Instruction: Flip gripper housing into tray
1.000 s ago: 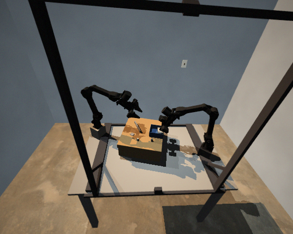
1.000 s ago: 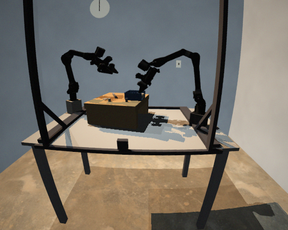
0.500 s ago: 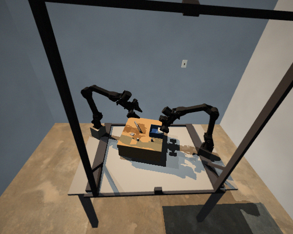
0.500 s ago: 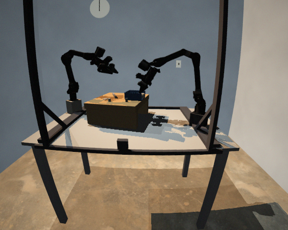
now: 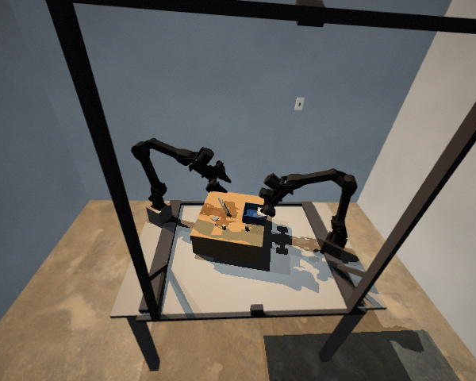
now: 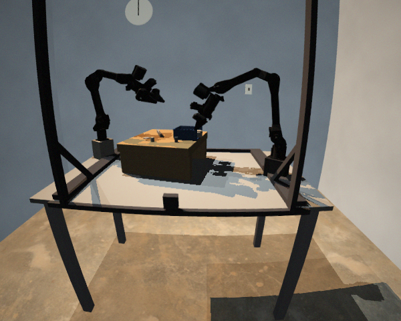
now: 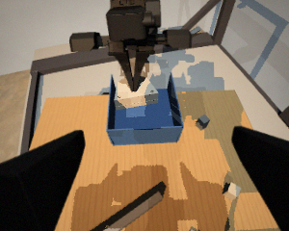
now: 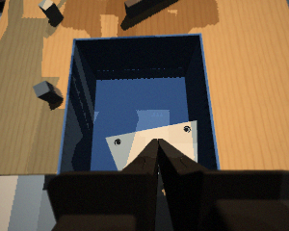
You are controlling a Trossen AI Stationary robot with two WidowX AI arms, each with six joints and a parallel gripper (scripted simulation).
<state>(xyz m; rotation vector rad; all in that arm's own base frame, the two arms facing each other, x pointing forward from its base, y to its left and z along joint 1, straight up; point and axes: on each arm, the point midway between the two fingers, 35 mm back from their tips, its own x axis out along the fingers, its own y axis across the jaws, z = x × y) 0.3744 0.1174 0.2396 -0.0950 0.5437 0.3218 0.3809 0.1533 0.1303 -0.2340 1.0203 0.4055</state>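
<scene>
The white gripper housing is 10 mm to the left of my right hand and 40 mm below it. Also, from my right hand: grey rod 30 mm ahead, 230 mm to the left, 60 mm below; then wooden block 20 mm behind, 170 mm to the left, 120 mm below; then gripper housing half 10 mm to the left, 50 mm below.
</scene>
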